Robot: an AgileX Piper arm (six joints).
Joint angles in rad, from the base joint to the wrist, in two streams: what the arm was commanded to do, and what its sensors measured. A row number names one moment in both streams.
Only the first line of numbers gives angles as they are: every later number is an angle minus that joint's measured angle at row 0.
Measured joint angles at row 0:
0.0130 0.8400 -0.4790 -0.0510 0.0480 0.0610
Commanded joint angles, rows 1 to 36:
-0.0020 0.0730 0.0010 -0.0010 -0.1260 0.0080
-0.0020 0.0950 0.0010 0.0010 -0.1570 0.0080
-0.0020 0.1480 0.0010 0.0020 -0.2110 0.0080
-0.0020 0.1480 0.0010 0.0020 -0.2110 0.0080
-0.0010 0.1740 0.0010 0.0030 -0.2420 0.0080
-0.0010 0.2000 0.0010 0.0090 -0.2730 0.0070
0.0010 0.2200 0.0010 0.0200 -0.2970 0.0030
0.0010 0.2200 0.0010 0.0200 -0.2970 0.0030
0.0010 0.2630 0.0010 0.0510 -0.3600 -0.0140
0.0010 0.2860 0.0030 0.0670 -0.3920 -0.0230
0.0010 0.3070 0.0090 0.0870 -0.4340 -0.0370
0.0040 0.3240 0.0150 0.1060 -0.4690 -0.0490
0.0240 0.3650 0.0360 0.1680 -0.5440 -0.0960
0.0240 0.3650 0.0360 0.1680 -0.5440 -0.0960
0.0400 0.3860 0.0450 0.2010 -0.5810 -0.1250
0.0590 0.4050 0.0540 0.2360 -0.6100 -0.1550
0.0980 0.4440 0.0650 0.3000 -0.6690 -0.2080
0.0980 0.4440 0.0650 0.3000 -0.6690 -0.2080
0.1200 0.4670 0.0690 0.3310 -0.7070 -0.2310
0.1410 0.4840 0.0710 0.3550 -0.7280 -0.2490
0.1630 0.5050 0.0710 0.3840 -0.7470 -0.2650
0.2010 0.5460 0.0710 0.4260 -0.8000 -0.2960
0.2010 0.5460 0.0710 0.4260 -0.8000 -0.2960
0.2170 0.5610 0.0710 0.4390 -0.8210 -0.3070
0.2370 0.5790 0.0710 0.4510 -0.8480 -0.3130
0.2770 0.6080 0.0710 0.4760 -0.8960 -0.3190
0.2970 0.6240 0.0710 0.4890 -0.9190 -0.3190
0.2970 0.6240 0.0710 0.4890 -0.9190 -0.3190
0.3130 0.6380 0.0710 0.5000 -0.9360 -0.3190
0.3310 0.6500 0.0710 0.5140 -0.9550 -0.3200
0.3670 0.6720 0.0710 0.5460 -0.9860 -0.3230
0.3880 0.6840 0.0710 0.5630 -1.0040 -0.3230
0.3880 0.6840 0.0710 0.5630 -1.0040 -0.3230
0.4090 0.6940 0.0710 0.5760 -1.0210 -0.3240
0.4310 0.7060 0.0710 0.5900 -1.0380 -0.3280
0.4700 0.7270 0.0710 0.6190 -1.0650 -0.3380
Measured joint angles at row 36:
0.4230 0.7070 0.0690 0.5810 -1.0120 -0.3190
